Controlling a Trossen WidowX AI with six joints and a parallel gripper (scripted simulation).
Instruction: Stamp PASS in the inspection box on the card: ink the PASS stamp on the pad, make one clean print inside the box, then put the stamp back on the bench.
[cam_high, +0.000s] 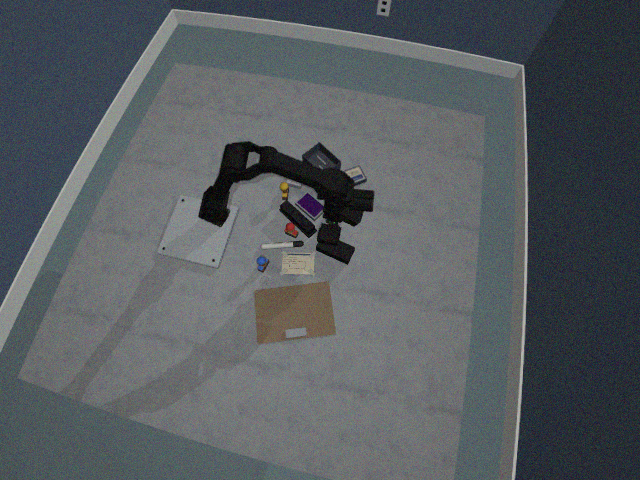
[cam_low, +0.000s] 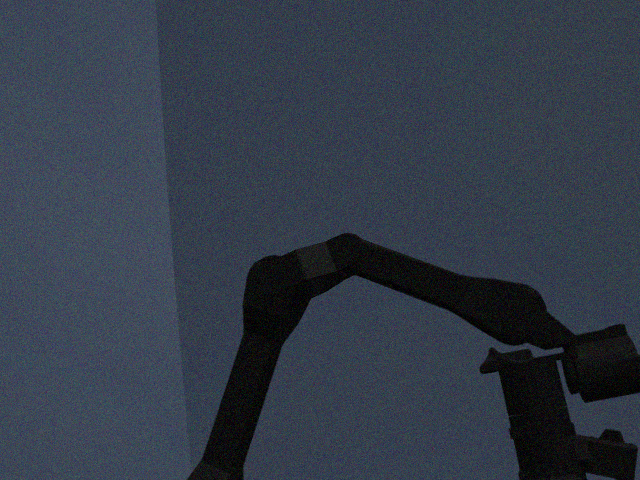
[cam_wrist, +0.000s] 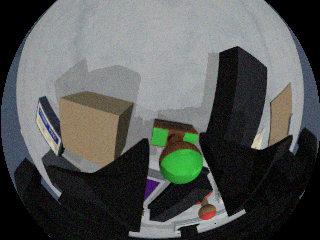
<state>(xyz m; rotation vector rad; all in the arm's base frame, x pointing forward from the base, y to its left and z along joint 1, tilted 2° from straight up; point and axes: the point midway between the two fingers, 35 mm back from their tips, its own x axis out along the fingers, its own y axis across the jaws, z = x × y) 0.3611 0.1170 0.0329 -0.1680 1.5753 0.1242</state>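
Now: the green-knobbed stamp right at my gripper tip. Also, from my gripper tip: purple ink pad: 100 mm behind, 40 mm to the left, 20 mm below; tan box: 10 mm ahead, 70 mm to the left; black box: 40 mm ahead, 70 mm to the right, 10 mm below.
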